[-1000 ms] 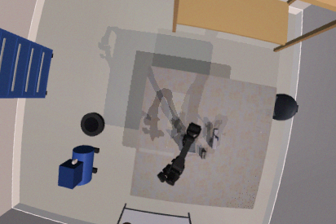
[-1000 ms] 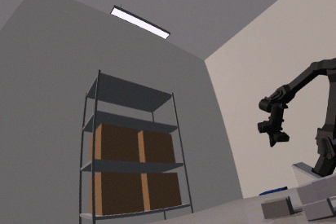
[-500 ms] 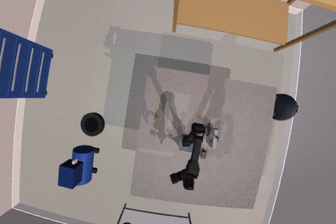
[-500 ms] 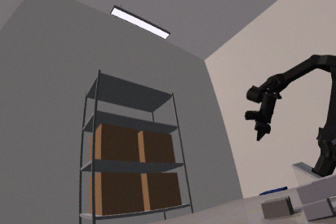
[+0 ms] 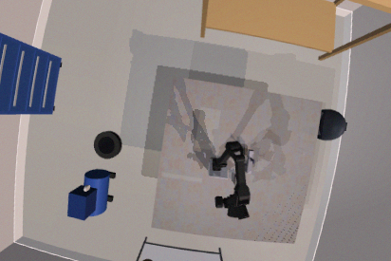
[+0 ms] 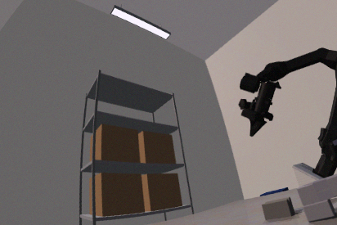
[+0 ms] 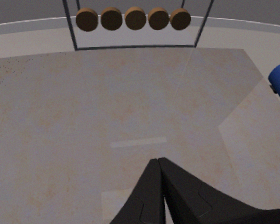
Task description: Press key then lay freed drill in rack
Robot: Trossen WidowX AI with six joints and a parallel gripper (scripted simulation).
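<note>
My gripper tip is 220 mm short of the blue-grey key, 260 mm to the right of it and 170 mm above it. Round my gripper tip: dark grey block (220 mm ahead, 230 mm to the left, 230 mm below); then drill (220 mm ahead, 210 mm to the left, 220 mm below); then rack (140 mm ahead, 70 mm to the left, 250 mm below).
</note>
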